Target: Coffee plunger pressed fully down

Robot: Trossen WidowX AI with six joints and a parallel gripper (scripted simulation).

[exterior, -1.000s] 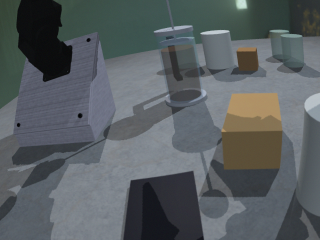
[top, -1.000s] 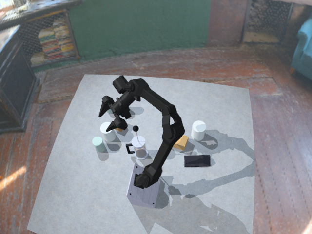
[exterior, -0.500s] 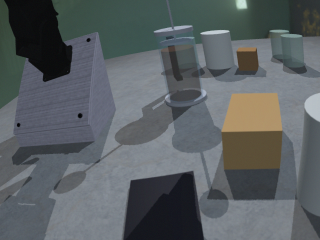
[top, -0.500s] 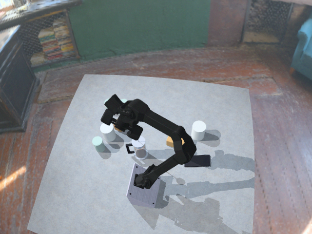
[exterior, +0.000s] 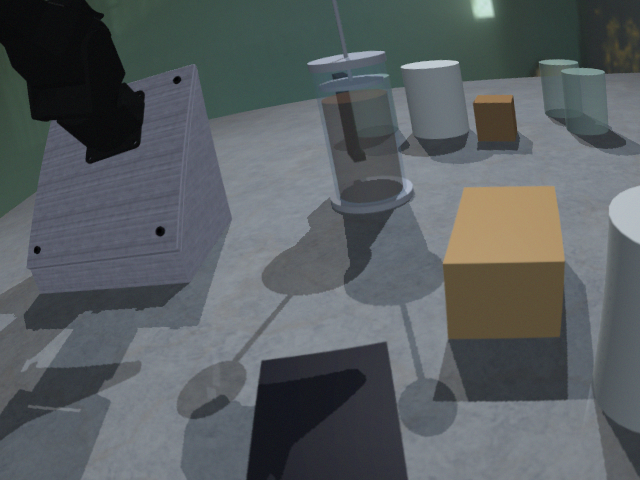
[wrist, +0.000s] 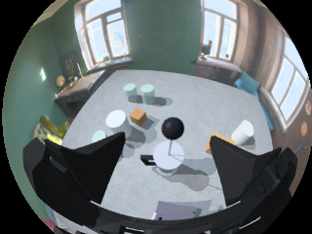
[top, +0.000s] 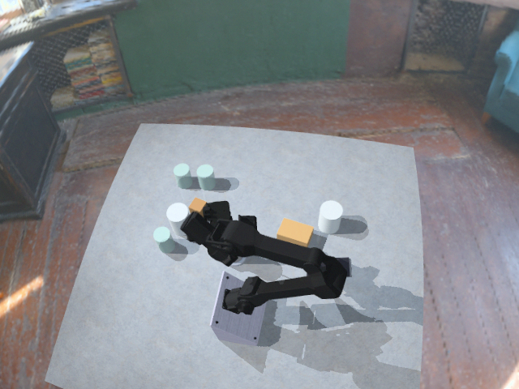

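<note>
My gripper tip is now 16 cm above the coffee press, 2 cm to the right of it and 2 cm short of it. The rest, counted from my gripper tip: orange box (26 cm below, 20 cm to the right, 12 cm ahead); dark slab (33 cm to the right, 28 cm below, 1 cm ahead).
</note>
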